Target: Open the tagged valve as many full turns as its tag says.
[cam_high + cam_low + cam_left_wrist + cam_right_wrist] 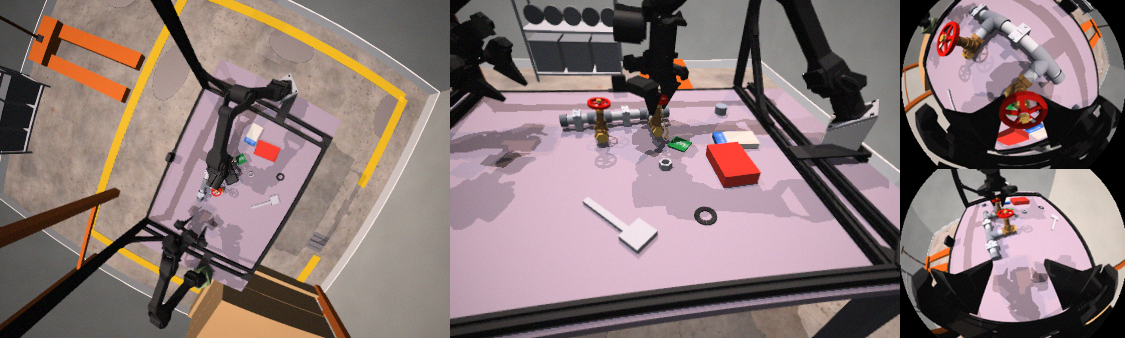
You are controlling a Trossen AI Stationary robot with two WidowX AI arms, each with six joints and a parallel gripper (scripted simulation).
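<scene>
Right now the green tag is 10 cm below my left hand, 6 cm ahead of it and 4 cm to the left of it. Also, from my left hand: red block (17 cm ahead, 14 cm to the left, 9 cm below); then grey nut (14 cm ahead, 9 cm below, 1 cm to the right); then flat grey wrench (30 cm ahead, 12 cm to the right, 10 cm below).
</scene>
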